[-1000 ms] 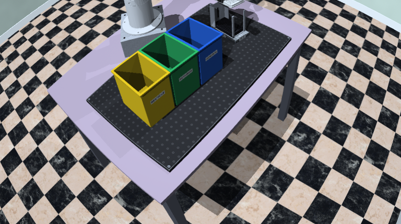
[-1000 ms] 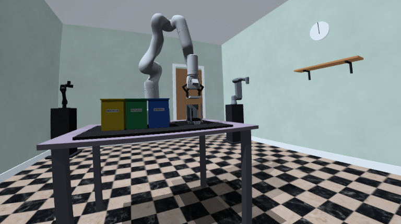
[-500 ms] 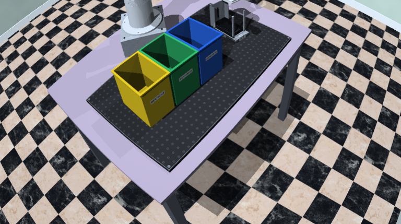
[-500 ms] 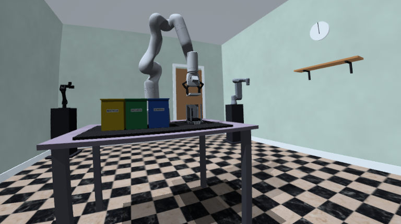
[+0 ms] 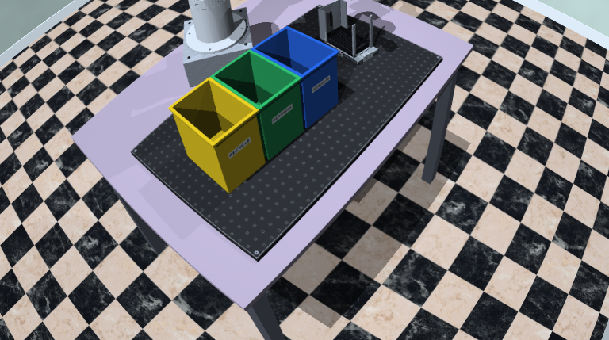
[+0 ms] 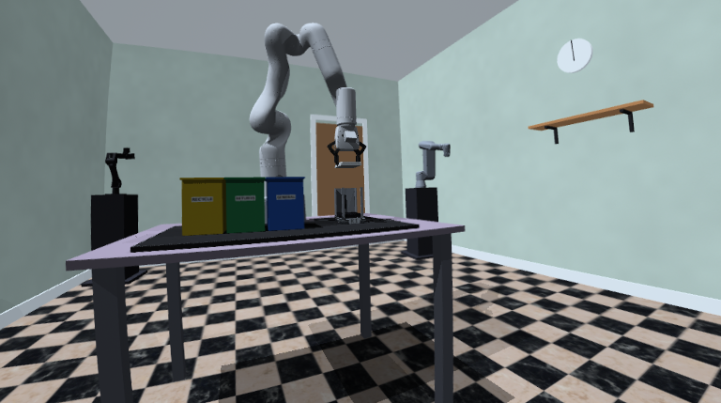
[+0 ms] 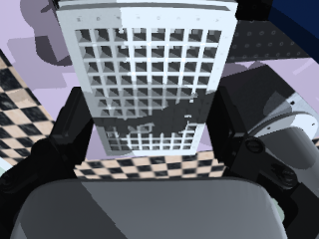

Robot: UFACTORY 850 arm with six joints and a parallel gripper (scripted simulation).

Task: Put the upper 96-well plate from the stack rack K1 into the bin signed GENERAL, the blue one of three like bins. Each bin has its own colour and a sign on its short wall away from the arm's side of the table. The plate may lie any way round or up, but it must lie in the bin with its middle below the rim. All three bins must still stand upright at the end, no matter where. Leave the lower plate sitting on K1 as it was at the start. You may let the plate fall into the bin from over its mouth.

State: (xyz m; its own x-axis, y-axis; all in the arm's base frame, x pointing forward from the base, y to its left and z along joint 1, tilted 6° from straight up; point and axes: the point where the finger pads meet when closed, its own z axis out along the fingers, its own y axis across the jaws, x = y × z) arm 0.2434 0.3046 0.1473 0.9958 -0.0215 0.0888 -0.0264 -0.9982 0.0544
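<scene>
Right now my hand is 7 cm short of the blue bin, 27 cm to the left of it and 16 cm above it. Round my hand: green bin (8 cm ahead, 40 cm to the right, 16 cm below); then white 96-well plate (1 cm below); then dark plate (22 cm below).
</scene>
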